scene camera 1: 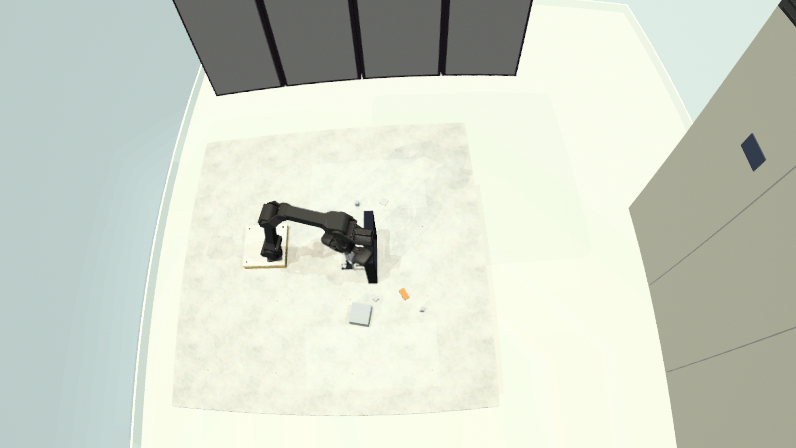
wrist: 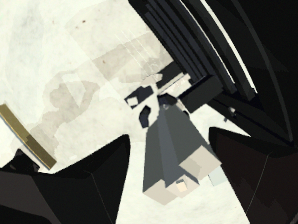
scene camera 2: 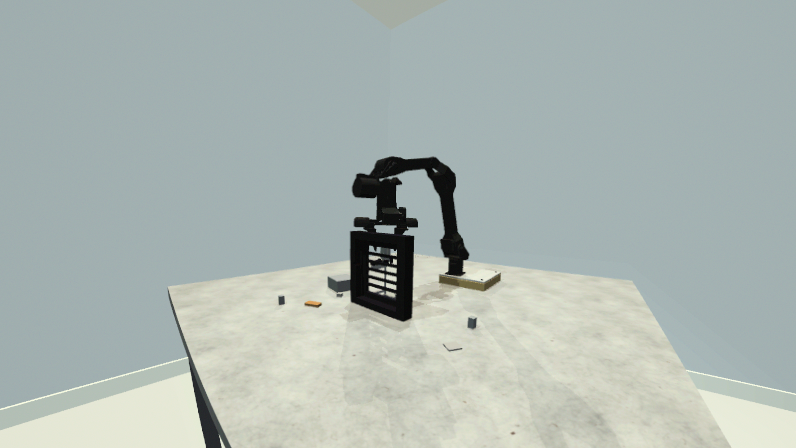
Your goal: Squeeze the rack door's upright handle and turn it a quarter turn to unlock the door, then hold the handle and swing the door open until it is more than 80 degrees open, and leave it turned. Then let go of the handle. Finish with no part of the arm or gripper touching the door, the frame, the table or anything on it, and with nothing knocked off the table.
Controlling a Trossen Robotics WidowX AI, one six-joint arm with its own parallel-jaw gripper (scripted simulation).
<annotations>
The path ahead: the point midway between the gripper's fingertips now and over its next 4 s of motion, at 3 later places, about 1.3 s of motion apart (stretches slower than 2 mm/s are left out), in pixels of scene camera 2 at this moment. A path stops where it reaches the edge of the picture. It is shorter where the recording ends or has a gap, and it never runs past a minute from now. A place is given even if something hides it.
My gripper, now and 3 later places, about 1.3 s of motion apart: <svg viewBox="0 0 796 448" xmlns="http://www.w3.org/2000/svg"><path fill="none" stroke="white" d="M385 251L386 251L407 251L431 253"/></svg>
</annotations>
